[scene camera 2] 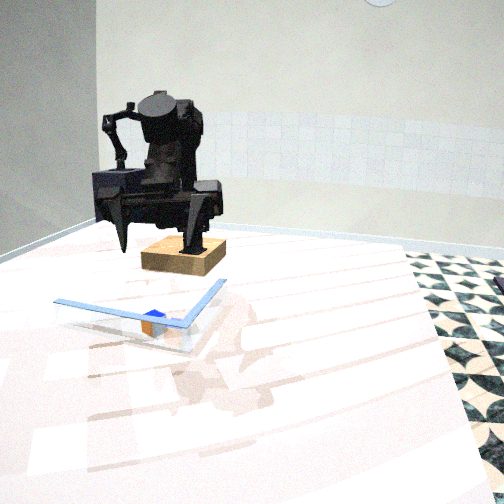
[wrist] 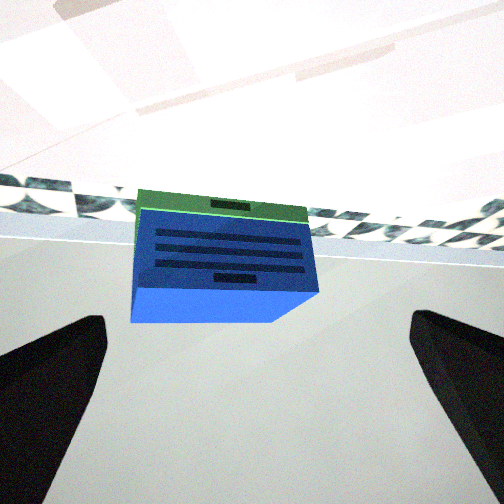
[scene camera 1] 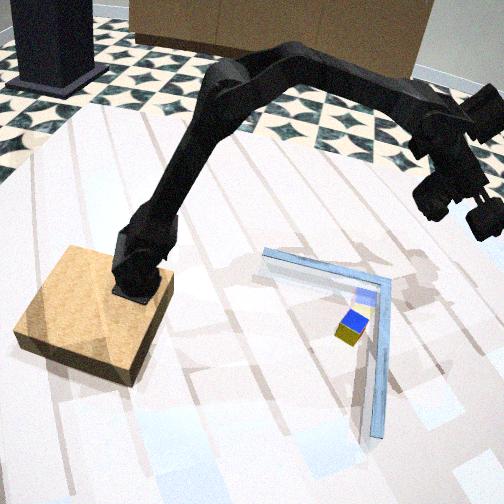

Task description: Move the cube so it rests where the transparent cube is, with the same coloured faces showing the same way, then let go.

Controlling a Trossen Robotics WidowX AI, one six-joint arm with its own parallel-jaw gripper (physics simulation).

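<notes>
The cube point(scene camera 1: 351, 325) lies on the table inside the corner of an L-shaped blue-grey rail point(scene camera 1: 372, 330), blue face up and a yellow side face toward the camera. In scene camera 2 the cube point(scene camera 2: 152, 322) shows blue and orange. The transparent cube point(scene camera 1: 367, 293) sits just behind it, tight in the rail's corner. My gripper point(scene camera 1: 462, 205) hangs high above the table to the right of the rail, far from the cube. Its fingers point(wrist: 250, 400) are spread wide and empty in the wrist view.
A wooden block point(scene camera 1: 95, 312) holds the arm's base at the left. The wrist view shows a blue and green box against a far wall. Checkered floor lies beyond the table's far edge.
</notes>
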